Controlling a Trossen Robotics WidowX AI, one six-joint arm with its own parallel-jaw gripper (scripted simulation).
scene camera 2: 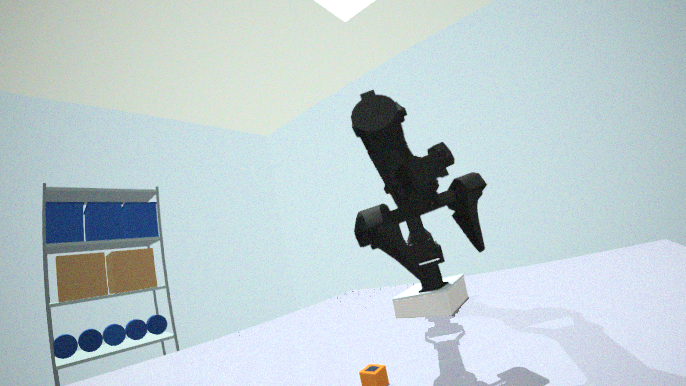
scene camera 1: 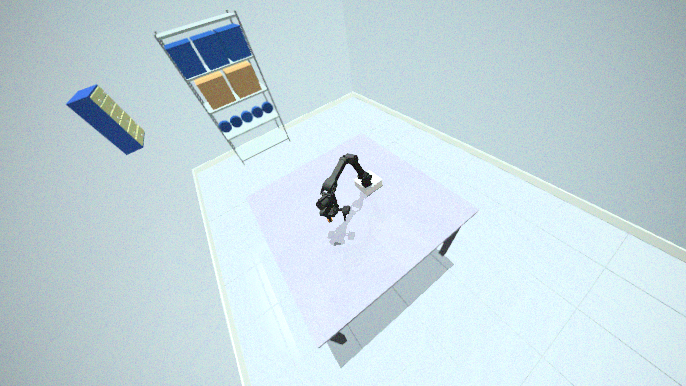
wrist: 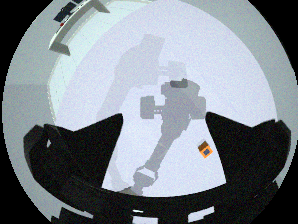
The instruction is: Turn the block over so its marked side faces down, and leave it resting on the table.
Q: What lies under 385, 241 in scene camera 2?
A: My gripper.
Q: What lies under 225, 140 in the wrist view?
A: My gripper.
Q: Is my gripper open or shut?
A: Open.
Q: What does my gripper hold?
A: Nothing.
